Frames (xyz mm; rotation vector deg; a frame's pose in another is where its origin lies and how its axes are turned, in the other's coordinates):
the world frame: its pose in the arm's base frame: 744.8 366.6 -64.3 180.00 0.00 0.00
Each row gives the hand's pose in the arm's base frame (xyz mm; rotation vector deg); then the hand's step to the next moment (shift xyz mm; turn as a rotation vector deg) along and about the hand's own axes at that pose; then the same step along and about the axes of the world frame.
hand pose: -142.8 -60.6 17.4 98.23 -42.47 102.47
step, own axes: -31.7 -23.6 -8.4 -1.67 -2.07 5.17
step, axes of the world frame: 12.2 -22.1 31.6 5.15 2.28 1.45
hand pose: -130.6 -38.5 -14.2 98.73 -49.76 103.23
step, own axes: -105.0 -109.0 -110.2 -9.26 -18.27 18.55
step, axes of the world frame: 13.1 -162.3 92.4 26.65 0.64 7.29
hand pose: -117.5 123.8 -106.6 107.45 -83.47 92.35
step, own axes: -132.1 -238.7 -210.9 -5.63 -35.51 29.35
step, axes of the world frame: 84.7 -330.3 -51.2 46.33 2.51 1.27
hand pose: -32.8 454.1 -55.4 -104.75 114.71 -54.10
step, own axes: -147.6 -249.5 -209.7 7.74 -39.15 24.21
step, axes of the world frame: 95.0 -202.6 -279.2 43.87 13.87 -7.85
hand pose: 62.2 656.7 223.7 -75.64 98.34 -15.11
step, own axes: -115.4 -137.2 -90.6 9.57 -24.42 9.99
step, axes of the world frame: 20.0 -11.5 -199.5 23.50 14.45 -5.20
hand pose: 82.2 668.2 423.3 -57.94 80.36 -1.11
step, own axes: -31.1 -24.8 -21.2 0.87 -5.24 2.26
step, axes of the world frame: -11.2 9.6 -42.6 4.85 2.37 -2.03
